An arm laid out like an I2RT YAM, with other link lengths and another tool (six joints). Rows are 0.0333 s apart.
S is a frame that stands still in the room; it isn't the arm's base.
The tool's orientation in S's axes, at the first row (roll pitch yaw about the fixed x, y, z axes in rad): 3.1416, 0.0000, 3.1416
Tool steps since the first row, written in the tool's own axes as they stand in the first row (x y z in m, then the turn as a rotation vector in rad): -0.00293, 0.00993, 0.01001, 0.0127, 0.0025, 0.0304; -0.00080, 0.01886, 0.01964, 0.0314, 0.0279, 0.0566; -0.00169, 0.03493, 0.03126, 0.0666, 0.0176, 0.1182; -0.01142, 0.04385, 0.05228, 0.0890, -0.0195, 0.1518; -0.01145, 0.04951, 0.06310, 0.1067, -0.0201, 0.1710; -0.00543, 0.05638, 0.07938, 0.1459, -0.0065, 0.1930; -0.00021, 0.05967, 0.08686, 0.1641, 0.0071, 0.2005
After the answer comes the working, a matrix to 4 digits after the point.
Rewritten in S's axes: 0.00293, 0.00993, -0.01001, -0.0127, 0.0025, -0.0304; 0.00080, 0.01886, -0.01964, -0.0314, 0.0279, -0.0566; 0.00169, 0.03493, -0.03126, -0.0666, 0.0176, -0.1182; 0.01142, 0.04385, -0.05228, -0.0890, -0.0195, -0.1518; 0.01145, 0.04951, -0.06310, -0.1067, -0.0201, -0.1710; 0.00543, 0.05638, -0.07938, -0.1459, -0.0065, -0.1930; 0.00021, 0.05967, -0.08686, -0.1641, 0.0071, -0.2005
The tool's axes in the first row as the columns of a matrix, in S's axes (rounded; the answer above uses it unrounded):
-1.0000, 0.0000, 0.0000
0.0000, 1.0000, 0.0000
0.0000, 0.0000, -1.0000

